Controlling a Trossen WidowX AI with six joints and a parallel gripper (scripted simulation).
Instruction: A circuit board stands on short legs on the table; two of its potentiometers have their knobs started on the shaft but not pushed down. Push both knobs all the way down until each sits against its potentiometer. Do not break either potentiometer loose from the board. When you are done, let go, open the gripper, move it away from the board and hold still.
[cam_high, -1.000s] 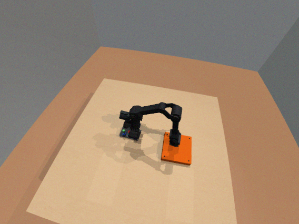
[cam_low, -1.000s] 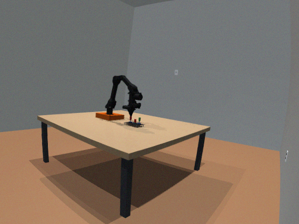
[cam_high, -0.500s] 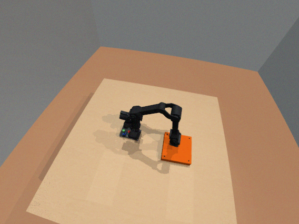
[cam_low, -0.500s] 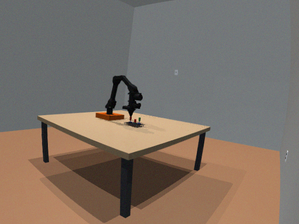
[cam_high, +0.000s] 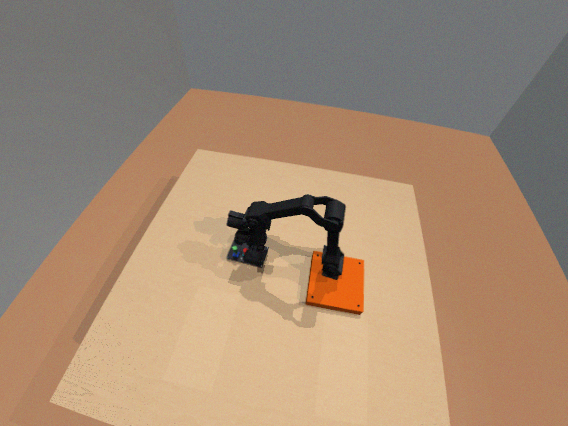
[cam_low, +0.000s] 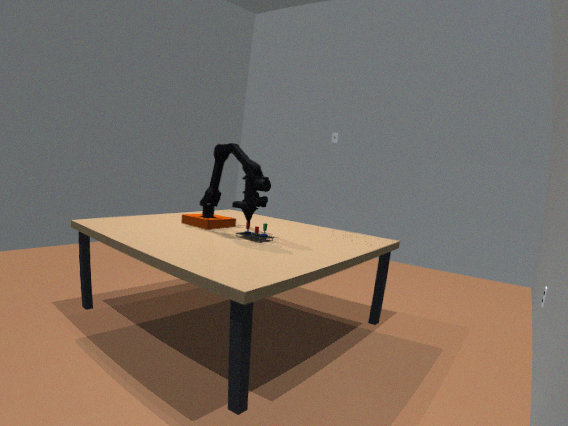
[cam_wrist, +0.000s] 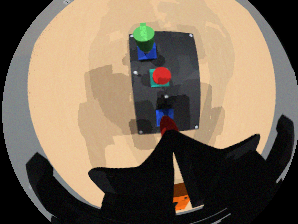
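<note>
My gripper tip is 20 mm above the red knob. Round my gripper tip: green knob: 90 mm ahead, 20 mm to the left, 10 mm below.
</note>
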